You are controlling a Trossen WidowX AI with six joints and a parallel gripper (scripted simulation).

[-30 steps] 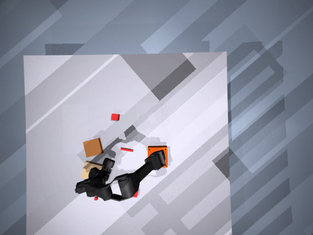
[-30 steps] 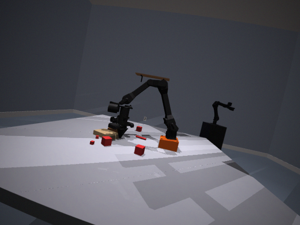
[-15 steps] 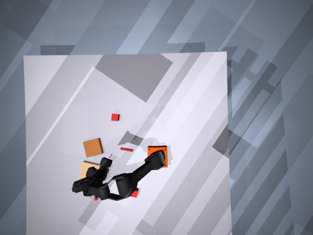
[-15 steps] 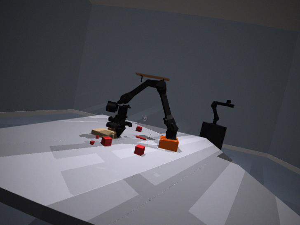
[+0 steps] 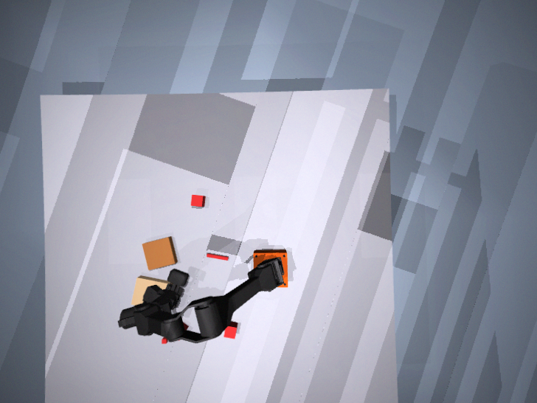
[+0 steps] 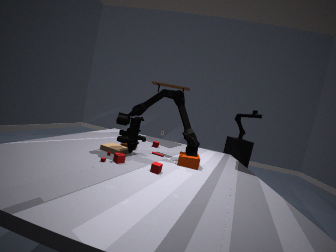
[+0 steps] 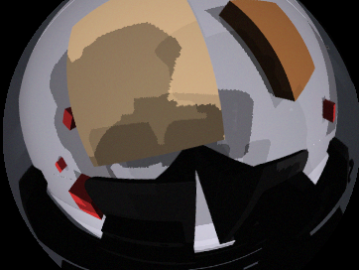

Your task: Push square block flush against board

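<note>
The brown square block is 15 cm to the right of my gripper tip, 4 cm ahead of it and 1 cm above it. Round my gripper tip: tan board: 9 cm ahead, 1 cm to the right, 1 cm above; flat red piece: 17 cm behind, 8 cm to the right.
</note>
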